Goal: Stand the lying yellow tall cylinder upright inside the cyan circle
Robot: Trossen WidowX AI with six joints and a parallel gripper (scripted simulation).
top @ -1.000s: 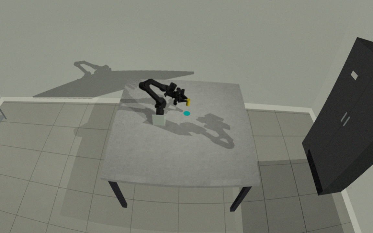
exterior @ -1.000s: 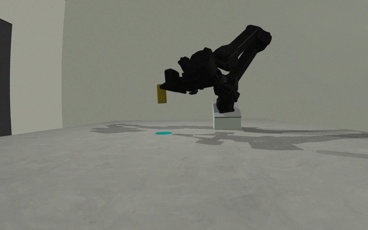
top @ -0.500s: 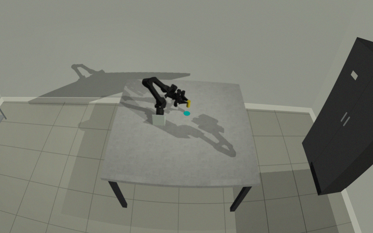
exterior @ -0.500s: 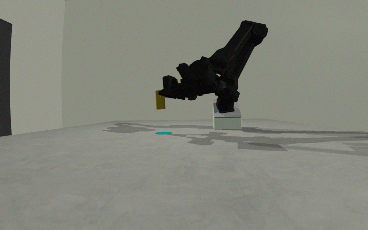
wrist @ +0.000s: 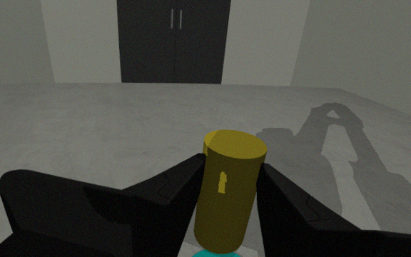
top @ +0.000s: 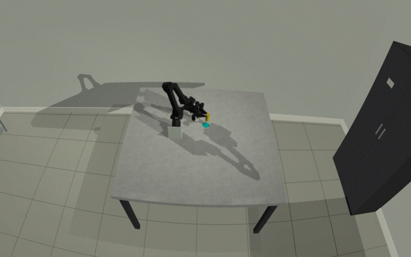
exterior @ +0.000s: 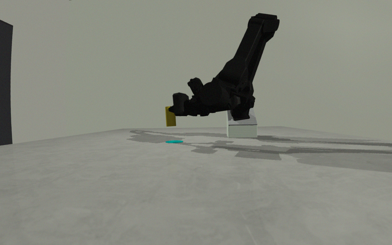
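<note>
Now: gripper tip 1 cm past the cyan circle and 11 cm above it. The rest, counted from my gripper tip: yellow cylinder: 2 cm below.
</note>
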